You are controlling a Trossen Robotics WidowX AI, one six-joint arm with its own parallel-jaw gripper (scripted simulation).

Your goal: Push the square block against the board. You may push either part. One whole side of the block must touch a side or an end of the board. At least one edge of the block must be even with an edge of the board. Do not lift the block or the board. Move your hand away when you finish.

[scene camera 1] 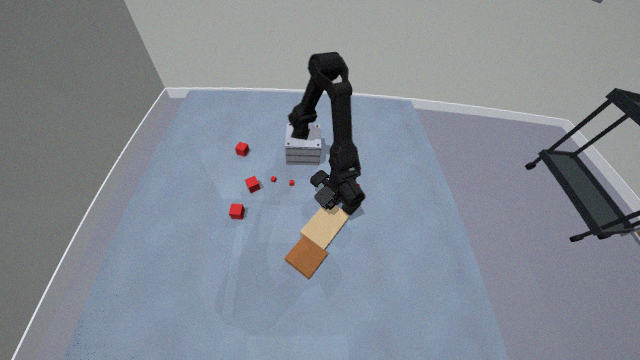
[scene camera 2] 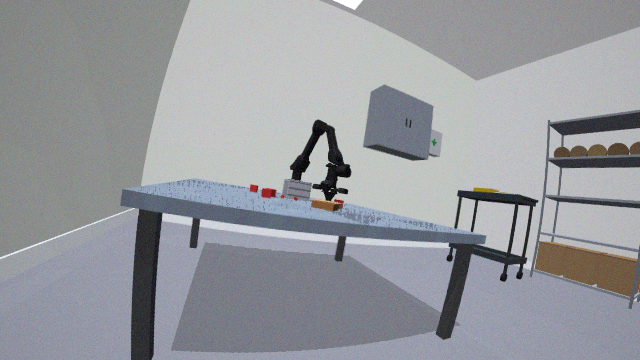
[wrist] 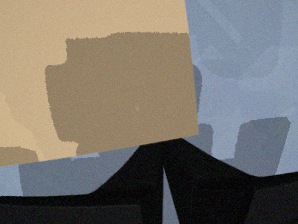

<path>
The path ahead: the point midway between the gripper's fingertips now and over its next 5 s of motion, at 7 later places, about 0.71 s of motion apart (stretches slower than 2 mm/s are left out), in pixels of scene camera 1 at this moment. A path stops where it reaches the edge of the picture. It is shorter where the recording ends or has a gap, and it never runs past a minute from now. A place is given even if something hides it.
The gripper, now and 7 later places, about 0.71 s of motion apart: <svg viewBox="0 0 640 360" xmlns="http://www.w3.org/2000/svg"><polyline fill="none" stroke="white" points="332,203 329,207 328,210 334,204 336,197 324,205 308,213 303,221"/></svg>
</path>
